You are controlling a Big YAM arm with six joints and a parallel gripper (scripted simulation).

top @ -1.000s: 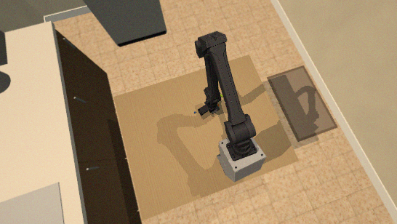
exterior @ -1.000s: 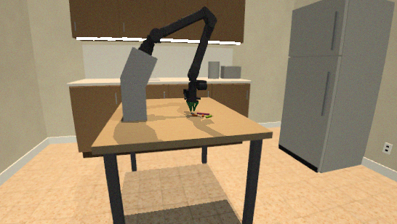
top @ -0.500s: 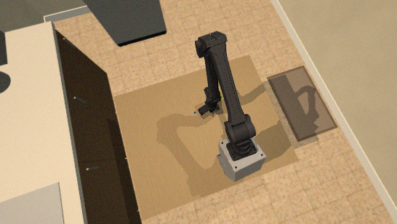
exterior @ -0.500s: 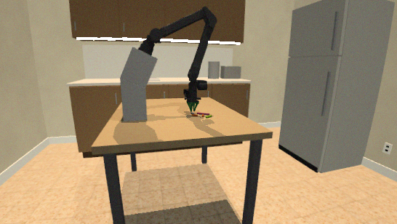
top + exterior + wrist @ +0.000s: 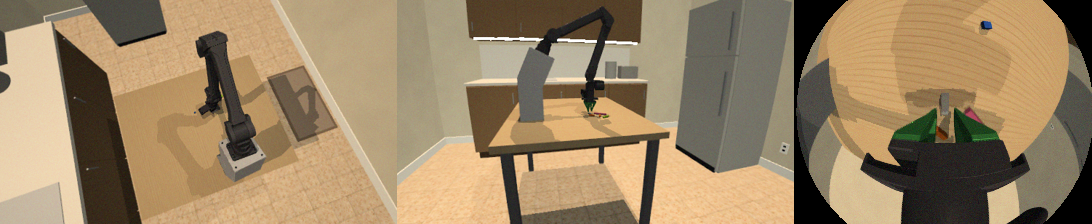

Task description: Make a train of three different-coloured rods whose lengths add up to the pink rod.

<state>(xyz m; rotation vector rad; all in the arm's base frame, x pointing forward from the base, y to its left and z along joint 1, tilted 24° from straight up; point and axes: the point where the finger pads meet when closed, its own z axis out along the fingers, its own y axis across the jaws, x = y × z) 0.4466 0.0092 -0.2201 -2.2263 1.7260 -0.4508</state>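
The grey rod lies 2 cm below my hand. The rest, counted from my hand: lime rod 11 cm to the right, 9 cm ahead, 2 cm below; then blue rod 13 cm to the left, 2 cm below, 2 cm ahead; then pink rod 7 cm ahead, 2 cm to the right, 2 cm below.
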